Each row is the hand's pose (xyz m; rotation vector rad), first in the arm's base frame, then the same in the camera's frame.
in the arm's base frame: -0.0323 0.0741 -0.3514 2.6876 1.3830 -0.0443
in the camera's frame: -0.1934 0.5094 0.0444 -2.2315 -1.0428 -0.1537
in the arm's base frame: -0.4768 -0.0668 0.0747 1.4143 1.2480 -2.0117
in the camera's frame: -0.5730 0.1040 0.3451 -1.4047 -2.0230 1.6453
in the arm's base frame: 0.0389 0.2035 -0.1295 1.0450 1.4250 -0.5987
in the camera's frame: -0.0659 0.4473 0.2701 1.6777 1.8832 -0.2054
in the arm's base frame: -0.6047 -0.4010 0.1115 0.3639 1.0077 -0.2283
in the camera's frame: -0.7416 -0.1621 0.1714 1.0994 1.2851 0.0677
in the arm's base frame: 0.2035 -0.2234 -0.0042 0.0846 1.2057 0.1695
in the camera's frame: 0.0515 0.0574 0.0269 0.8421 1.3003 0.5650
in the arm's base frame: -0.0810 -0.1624 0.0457 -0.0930 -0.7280 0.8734
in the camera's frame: -0.2074 0.0618 0.1686 0.6529 -0.7986 0.4724
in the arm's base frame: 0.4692 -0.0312 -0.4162 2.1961 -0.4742 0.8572
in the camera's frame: 0.2674 0.4869 -0.1879 2.9011 -0.8761 0.3955
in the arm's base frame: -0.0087 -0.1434 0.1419 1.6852 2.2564 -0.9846
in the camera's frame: -0.1174 0.0090 0.2315 -1.4797 -2.2083 0.2284
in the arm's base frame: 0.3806 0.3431 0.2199 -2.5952 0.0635 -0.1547
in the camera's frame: 0.3485 0.3071 0.5288 -1.8258 0.2508 0.1203
